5 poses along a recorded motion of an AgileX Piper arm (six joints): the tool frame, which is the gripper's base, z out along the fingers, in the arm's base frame.
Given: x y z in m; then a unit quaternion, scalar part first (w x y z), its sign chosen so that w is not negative.
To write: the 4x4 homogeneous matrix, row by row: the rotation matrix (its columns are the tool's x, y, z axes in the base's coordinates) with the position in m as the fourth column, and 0 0 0 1 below. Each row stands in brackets. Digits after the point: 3 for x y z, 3 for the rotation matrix.
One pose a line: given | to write
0.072 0.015 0.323 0.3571 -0.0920 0.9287 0.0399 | [[-0.728 -0.199 0.656 0.072], [-0.142 0.980 0.140 0.015], [-0.671 0.008 -0.742 0.323], [0 0 0 1]]
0.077 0.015 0.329 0.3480 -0.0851 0.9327 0.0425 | [[-0.743 -0.188 0.642 0.077], [-0.129 0.982 0.138 0.015], [-0.656 0.020 -0.754 0.329], [0 0 0 1]]
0.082 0.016 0.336 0.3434 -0.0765 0.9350 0.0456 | [[-0.752 -0.174 0.635 0.082], [-0.112 0.984 0.138 0.016], [-0.649 0.033 -0.760 0.336], [0 0 0 1]]
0.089 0.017 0.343 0.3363 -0.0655 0.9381 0.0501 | [[-0.765 -0.157 0.624 0.089], [-0.089 0.986 0.138 0.017], [-0.638 0.050 -0.769 0.343], [0 0 0 1]]
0.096 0.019 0.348 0.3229 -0.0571 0.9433 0.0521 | [[-0.785 -0.141 0.603 0.096], [-0.074 0.988 0.135 0.019], [-0.615 0.061 -0.786 0.348], [0 0 0 1]]
